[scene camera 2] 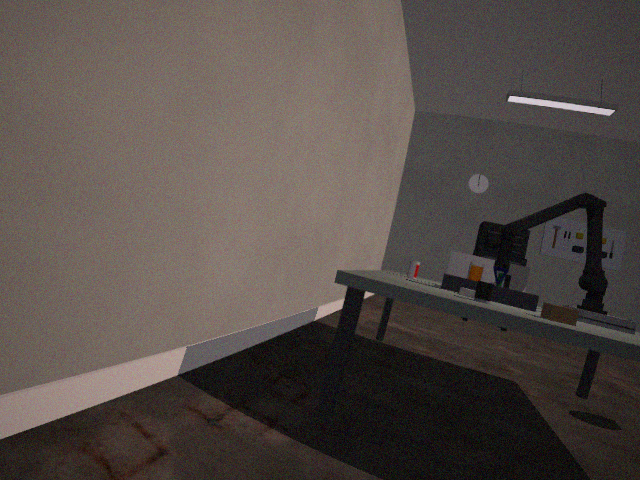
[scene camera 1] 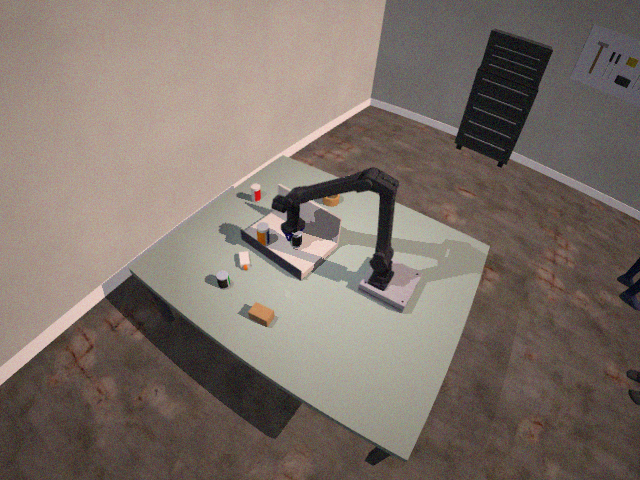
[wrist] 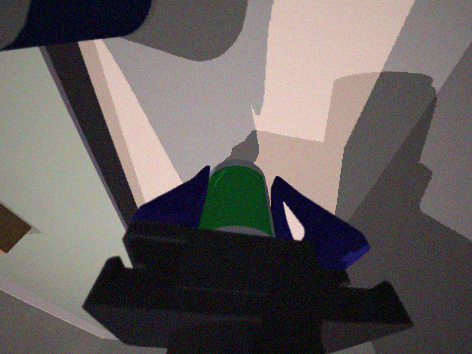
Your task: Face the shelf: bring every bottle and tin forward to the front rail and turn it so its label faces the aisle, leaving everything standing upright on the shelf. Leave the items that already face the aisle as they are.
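Places are measured from the arm's base along level axes (x left, y back, z up), in millimetres.
Pixels of known places: gripper, fingertip midpoint: [scene camera 2: 497, 283] [scene camera 1: 292, 238] [wrist: 241, 177]; arm's base, origin of the base link: [scene camera 2: 591, 311] [scene camera 1: 380, 278].
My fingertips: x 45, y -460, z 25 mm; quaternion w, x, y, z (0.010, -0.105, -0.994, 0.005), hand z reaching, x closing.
Ahead of a thing's pixels: the offset from my fingertips to its top centre.
The shelf [scene camera 1: 279, 260] [scene camera 2: 516, 299] [wrist: 92, 120] is a low pale tray with a dark front rail and a raised back panel. My gripper [scene camera 1: 293, 237] [scene camera 2: 500, 280] [wrist: 241, 177] points down over the shelf, its blue fingers shut on a small dark tin @(dz +51, dx +5, dy +23 mm) [scene camera 1: 297, 239] [wrist: 236, 200]. The tin's green label faces the wrist camera. It looks about upright; whether its base touches the shelf is unclear. A taller grey-capped bottle @(dz +69, dx +76, dy -121 mm) [scene camera 1: 263, 235] [scene camera 2: 476, 272] [wrist: 80, 20] stands upright near the front rail at the left, its orange side toward the front and its navy side showing in the wrist view.
Off the shelf, a red-and-white bottle @(dz +18, dx -199, dy -403 mm) [scene camera 1: 255, 193] [scene camera 2: 414, 270] stands at the far left. A black tin @(dz -8, dx +369, dy -123 mm) [scene camera 1: 222, 279], a white item with an orange end @(dz -50, dx +211, dy -132 mm) [scene camera 1: 244, 258] and an orange-brown block @(dz -28, dx +403, dy +124 mm) [scene camera 1: 261, 314] [scene camera 2: 559, 313] are in front. A round orange object @(dz -28, dx -447, dy -44 mm) [scene camera 1: 331, 199] is behind the shelf.
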